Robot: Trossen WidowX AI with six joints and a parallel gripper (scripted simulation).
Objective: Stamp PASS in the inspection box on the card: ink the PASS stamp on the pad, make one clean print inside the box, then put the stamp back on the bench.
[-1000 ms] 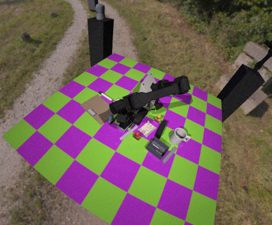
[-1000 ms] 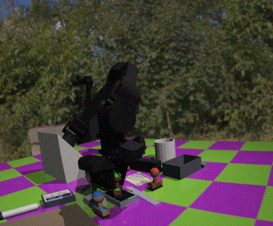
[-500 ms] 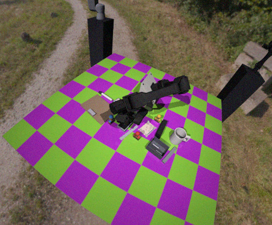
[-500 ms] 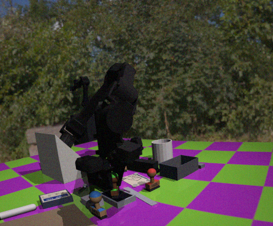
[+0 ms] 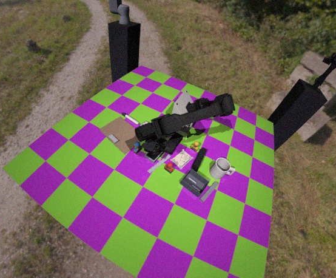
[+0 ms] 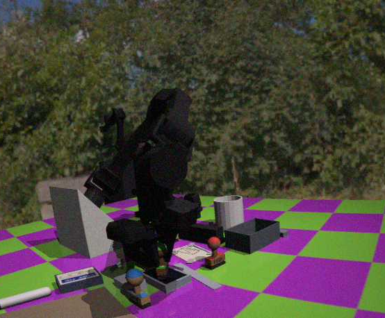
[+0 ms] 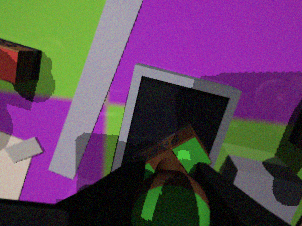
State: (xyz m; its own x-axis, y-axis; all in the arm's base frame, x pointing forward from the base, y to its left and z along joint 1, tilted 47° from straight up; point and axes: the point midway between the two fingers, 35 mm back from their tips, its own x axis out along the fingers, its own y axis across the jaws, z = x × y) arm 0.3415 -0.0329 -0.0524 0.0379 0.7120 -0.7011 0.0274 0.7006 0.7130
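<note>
My gripper tip is 3 cm above the ink pad. The rest, counted from my gripper tip: grey ruler (5 cm to the left, 4 cm below, 4 cm ahead); green-knobbed stamp (right at my gripper tip); blue-knobbed stamp (9 cm to the right, 2 cm below, 2 cm ahead).
</note>
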